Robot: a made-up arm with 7 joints. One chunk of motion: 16 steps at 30 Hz.
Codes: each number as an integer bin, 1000 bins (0 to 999) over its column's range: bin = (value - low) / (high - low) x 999, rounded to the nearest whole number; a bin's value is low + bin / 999 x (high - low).
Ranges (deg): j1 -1.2..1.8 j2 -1.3..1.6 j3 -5..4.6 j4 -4.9..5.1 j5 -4.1..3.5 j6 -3.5..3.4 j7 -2.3..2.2
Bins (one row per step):
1: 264 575 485 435 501 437 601
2: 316 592 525 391 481 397 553
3: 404 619 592 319 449 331 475
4: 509 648 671 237 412 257 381
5: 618 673 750 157 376 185 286
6: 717 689 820 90 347 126 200
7: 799 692 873 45 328 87 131
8: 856 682 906 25 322 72 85
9: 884 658 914 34 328 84 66
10: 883 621 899 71 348 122 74
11: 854 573 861 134 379 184 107
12: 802 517 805 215 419 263 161
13: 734 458 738 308 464 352 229
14: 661 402 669 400 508 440 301
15: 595 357 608 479 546 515 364
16: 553 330 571 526 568 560 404
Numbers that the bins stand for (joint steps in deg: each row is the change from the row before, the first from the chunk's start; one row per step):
1: -0.407 0.369 -0.339 -0.546 -0.289 -0.482 0.407
2: -0.251 0.419 0.045 -0.986 -0.441 -0.758 0.191
3: 0.013 0.497 0.689 -1.707 -0.684 -1.214 -0.160
4: 0.329 0.581 1.448 -2.528 -0.966 -1.725 -0.584
5: 0.656 0.654 2.207 -3.328 -1.240 -2.222 -1.012
6: 0.953 0.700 2.880 -3.999 -1.460 -2.630 -1.399
7: 1.199 0.709 3.389 -4.450 -1.605 -2.899 -1.710
8: 1.371 0.680 3.706 -4.650 -1.650 -3.003 -1.917
9: 1.455 0.610 3.783 -4.560 -1.605 -2.920 -2.003
10: 1.452 0.503 3.639 -4.189 -1.453 -2.657 -1.967
11: 1.365 0.363 3.274 -3.559 -1.217 -2.229 -1.818
12: 1.208 0.201 2.736 -2.748 -0.912 -1.683 -1.575
13: 1.004 0.030 2.092 -1.817 -0.570 -1.069 -1.268
14: 0.785 -0.133 1.429 -0.896 -0.235 -0.461 -0.944
15: 0.587 -0.264 0.843 -0.105 0.054 0.057 -0.660
16: 0.461 -0.342 0.487 0.365 0.221 0.368 -0.480

